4 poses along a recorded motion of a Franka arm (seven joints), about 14 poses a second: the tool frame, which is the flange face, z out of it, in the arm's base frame.
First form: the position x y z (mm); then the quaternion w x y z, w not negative.
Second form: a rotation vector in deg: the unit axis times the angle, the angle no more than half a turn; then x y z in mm. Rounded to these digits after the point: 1 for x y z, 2 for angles.
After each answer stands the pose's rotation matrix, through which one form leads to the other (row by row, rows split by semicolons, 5 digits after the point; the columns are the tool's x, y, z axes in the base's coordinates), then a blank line. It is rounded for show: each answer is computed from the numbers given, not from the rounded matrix.
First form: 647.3 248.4 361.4 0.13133 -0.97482 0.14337 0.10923
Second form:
-162.16 23.85 18.17 647.3 248.4 361.4
0.93503 -0.30821 -0.17530; -0.25083 -0.92440 0.28736; -0.25061 -0.22472 -0.94164

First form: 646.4 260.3 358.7 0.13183 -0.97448 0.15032 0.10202
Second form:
-162.06 25.00 16.97 646.4 260.3 358.7
0.93399 -0.31987 -0.15920; -0.26607 -0.92005 0.28760; -0.23847 -0.22626 -0.94443

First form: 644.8 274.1 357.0 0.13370 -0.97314 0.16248 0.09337
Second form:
-161.66 26.99 15.51 644.8 274.1 357.0
0.92976 -0.34120 -0.13828; -0.29127 -0.91145 0.29056; -0.22517 -0.22988 -0.94681

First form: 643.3 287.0 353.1 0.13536 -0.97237 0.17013 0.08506
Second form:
-161.38 28.24 14.12 643.3 287.0 353.1
0.92764 -0.35388 -0.11936; -0.30783 -0.90547 0.29218; -0.21148 -0.23430 -0.94889

